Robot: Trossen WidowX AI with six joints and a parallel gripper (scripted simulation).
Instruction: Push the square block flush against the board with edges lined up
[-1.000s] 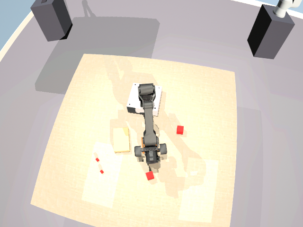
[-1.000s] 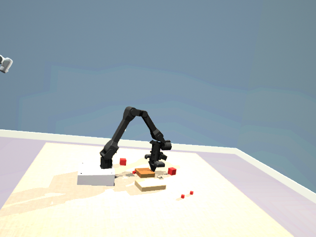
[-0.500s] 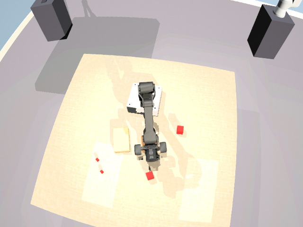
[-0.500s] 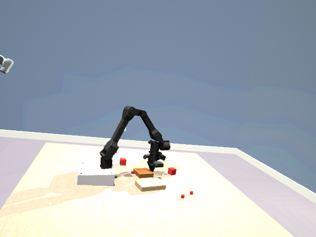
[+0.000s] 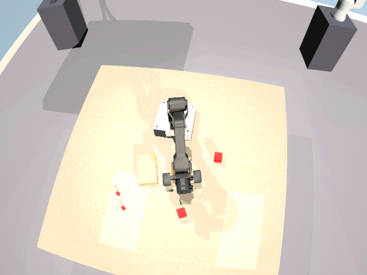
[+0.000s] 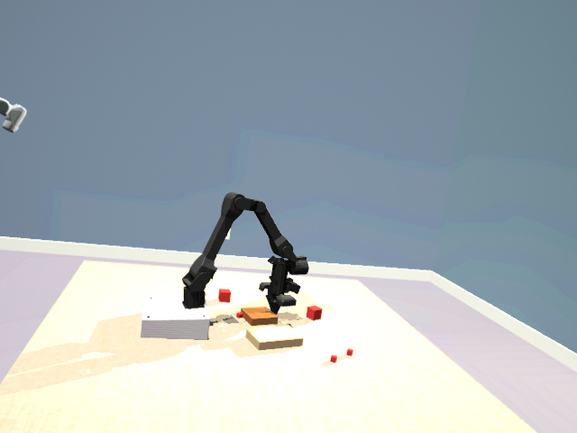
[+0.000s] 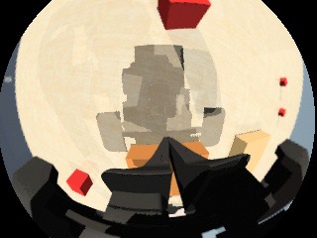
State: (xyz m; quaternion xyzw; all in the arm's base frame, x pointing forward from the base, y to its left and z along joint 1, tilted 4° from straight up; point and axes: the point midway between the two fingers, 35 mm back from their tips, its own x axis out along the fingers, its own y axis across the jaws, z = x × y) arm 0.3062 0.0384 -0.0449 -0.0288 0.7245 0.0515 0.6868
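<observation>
The square block lies 6 cm behind my gripper tip and 1 cm to the right of it. From my gripper tip the other things lie so: pale cream board 7 cm behind, 19 cm to the right.
</observation>
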